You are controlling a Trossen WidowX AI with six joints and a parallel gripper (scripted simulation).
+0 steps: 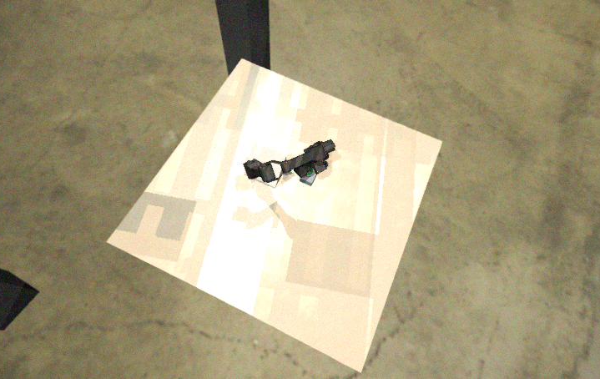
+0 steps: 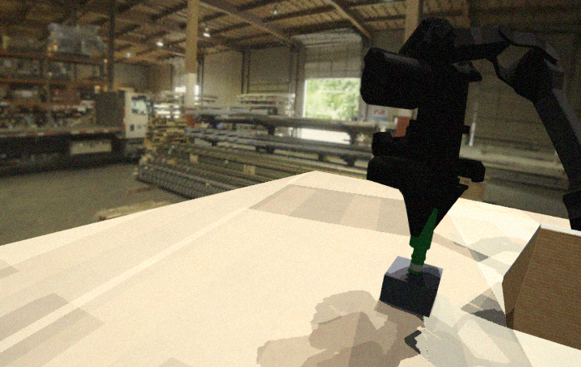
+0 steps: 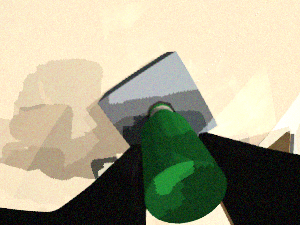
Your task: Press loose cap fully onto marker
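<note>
Right now the grey holder block is 80 mm below my gripper tip. Round my gripper tip: green cap: 10 mm above.
</note>
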